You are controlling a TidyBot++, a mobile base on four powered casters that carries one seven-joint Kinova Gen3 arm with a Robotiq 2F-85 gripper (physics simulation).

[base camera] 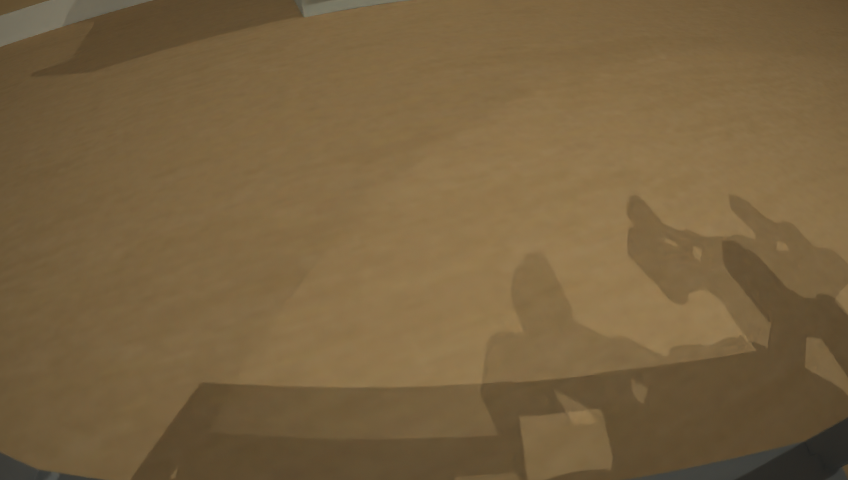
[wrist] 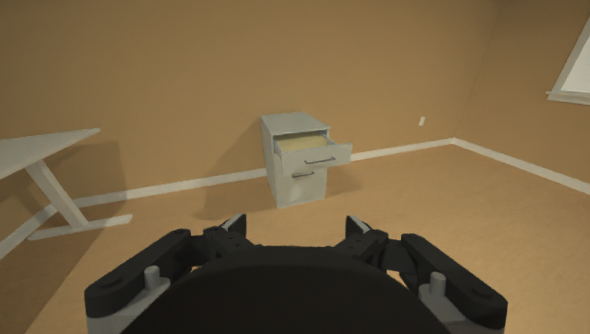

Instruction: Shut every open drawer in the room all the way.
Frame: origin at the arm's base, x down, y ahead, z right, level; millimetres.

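Seen in the pictures: gripper, between the fingertips: (wrist: pixel 295 226).
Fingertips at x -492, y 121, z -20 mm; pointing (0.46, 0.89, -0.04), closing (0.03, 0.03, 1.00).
Offsets run from my fingertips to a thing's top centre. "*": to the spot under its first point. Level surfaces: height alone.
A light grey cabinet (wrist: pixel 295 122) with two drawers stands against the wall, near the middle of the wrist view. Its upper drawer @[* dx +315, dy +846, dz +218 mm] (wrist: pixel 342 153) is pulled out and shows a pale yellow inside; it has a dark bar handle. Its lower drawer @[* dx +736, dy +1063, dz -18 mm] (wrist: pixel 302 190) looks flush with the cabinet front. In the base camera view the low edge of the cabinet (base camera: pixel 351 6) shows at the top. My gripper (wrist: pixel 295 226) is open and empty, well away from the cabinet, with its fingertips below the cabinet in the wrist view.
A white table @[dx +169 mm] (wrist: pixel 35 145) with a slanted leg and a floor foot stands at the left. White baseboard (wrist: pixel 195 185) runs along the walls. A window (wrist: pixel 575 80) is at the right, and a small outlet (wrist: pixel 422 121) is on the wall. The robot's shadow lies on the floor @[dx +889 mm] (base camera: pixel 357 208).
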